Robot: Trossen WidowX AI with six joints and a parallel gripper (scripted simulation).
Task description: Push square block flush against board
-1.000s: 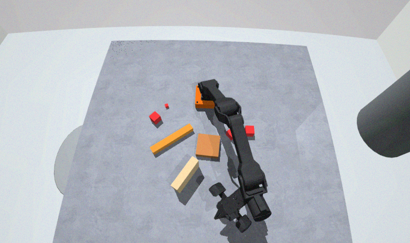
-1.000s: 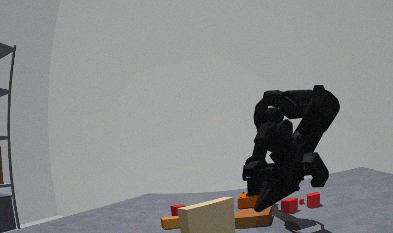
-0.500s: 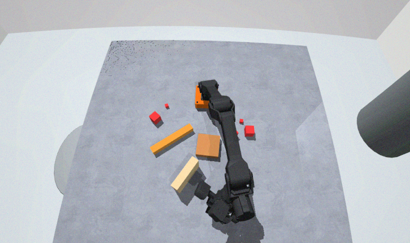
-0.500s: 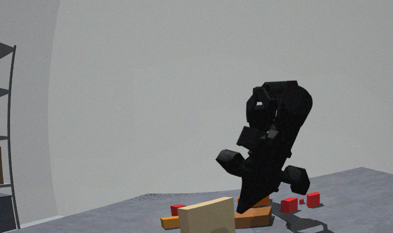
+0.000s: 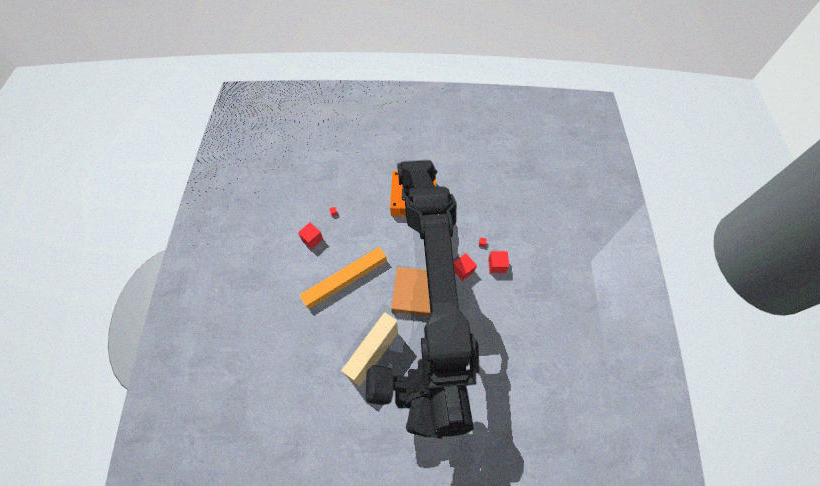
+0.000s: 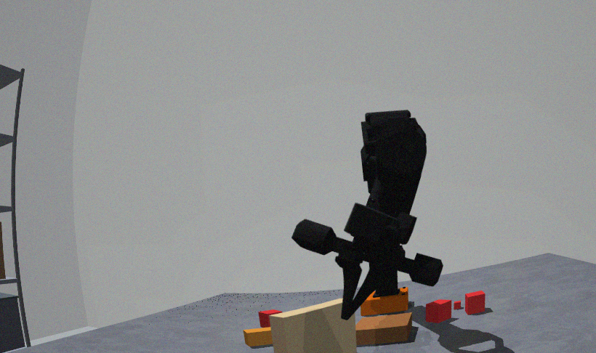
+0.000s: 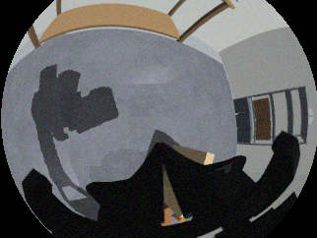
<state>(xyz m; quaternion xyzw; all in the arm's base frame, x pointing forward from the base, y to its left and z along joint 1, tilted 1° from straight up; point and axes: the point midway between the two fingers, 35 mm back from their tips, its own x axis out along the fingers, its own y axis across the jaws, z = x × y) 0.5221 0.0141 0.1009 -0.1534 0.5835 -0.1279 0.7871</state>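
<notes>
My gripper tip is now 110 mm past the cream bar, 70 mm to the left of it and 60 mm above it. From my gripper tip the other things lie so: long orange board: 290 mm behind, 160 mm to the right, 90 mm below; square block: 270 mm behind, 90 mm below, 20 mm to the left.
</notes>
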